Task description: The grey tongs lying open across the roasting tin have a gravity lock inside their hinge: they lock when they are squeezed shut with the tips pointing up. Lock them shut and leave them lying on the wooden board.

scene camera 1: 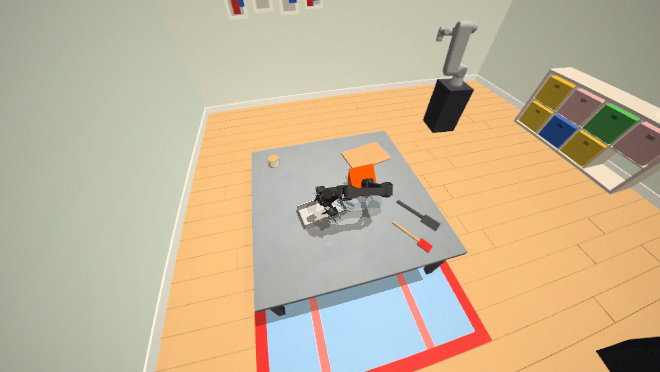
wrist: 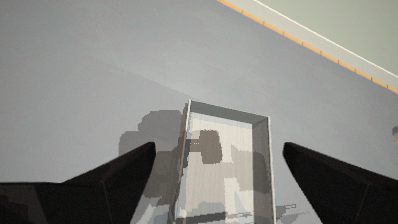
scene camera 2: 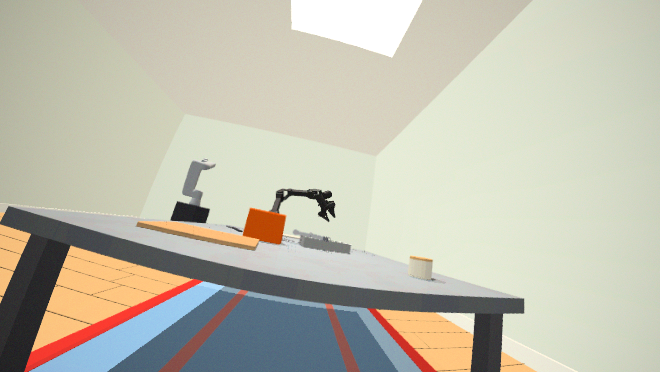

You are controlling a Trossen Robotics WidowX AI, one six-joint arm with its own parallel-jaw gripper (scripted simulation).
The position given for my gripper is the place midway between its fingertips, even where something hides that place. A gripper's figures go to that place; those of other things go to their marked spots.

My gripper (wrist: 218,148) is 0.12 m from the lens. A roasting tin (wrist: 224,159) is 0.34 m from the lens.
